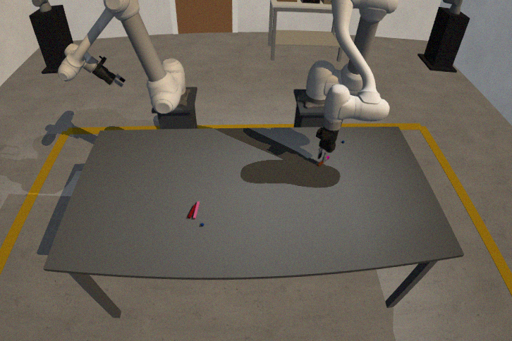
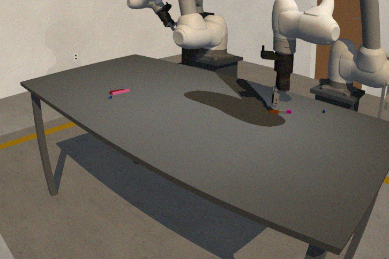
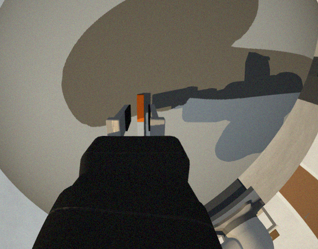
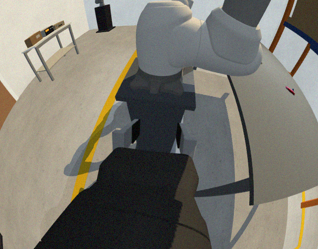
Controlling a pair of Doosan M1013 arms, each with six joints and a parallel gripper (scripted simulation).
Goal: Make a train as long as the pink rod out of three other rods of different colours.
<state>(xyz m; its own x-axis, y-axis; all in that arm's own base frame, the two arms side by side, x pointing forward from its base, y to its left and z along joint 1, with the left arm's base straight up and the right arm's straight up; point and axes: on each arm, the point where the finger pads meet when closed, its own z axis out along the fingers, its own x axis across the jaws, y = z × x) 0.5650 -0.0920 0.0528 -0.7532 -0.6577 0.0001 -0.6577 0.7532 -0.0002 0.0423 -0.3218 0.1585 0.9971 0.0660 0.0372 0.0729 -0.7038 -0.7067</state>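
Now: the orange rod 50 mm below my left hand. Also, from my left hand: magenta rod: 50 mm below, 40 mm to the left, 40 mm behind; then pink rod: 590 mm to the right, 300 mm ahead, 50 mm below; then grey rod: 50 mm below, 30 mm to the left, 20 mm behind.
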